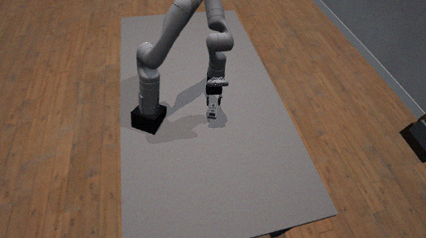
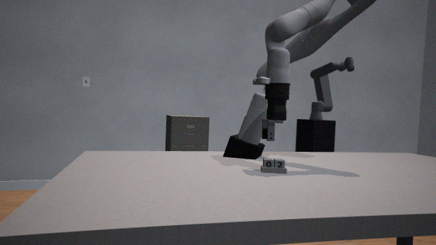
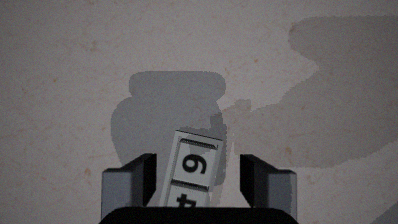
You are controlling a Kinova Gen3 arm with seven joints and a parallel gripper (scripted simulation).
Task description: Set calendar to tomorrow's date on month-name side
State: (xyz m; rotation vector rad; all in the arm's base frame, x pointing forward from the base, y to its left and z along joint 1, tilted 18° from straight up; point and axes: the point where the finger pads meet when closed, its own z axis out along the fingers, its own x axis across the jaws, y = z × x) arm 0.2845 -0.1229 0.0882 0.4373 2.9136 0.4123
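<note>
The digit cube is 90 mm below my hand. From my hand the other things lie so: calendar tray: 110 mm below, 20 mm to the left, 10 mm ahead.
</note>
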